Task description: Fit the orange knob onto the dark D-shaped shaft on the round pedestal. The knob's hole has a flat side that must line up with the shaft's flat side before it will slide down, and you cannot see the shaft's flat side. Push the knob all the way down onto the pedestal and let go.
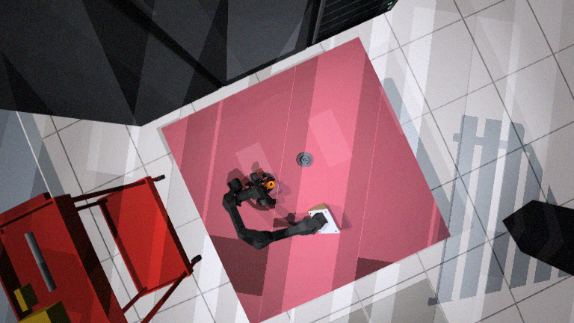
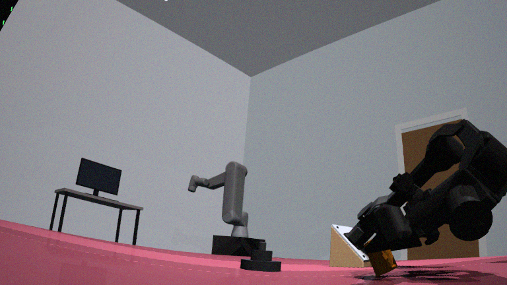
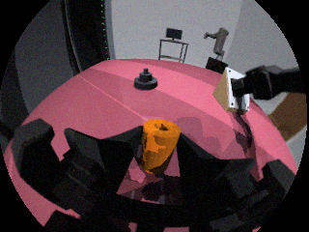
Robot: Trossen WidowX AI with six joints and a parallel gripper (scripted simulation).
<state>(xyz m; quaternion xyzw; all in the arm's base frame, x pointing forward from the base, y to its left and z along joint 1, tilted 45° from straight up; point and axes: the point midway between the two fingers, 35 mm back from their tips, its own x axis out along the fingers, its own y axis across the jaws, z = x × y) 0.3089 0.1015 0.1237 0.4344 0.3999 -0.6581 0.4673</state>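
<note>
Right now my gripper tip is 1 cm short of the orange knob, 2 cm to the right of it and 1 cm above it. Also, from my gripper tip: dark round pedestal 1 cm ahead, 23 cm to the right, 1 cm below.
</note>
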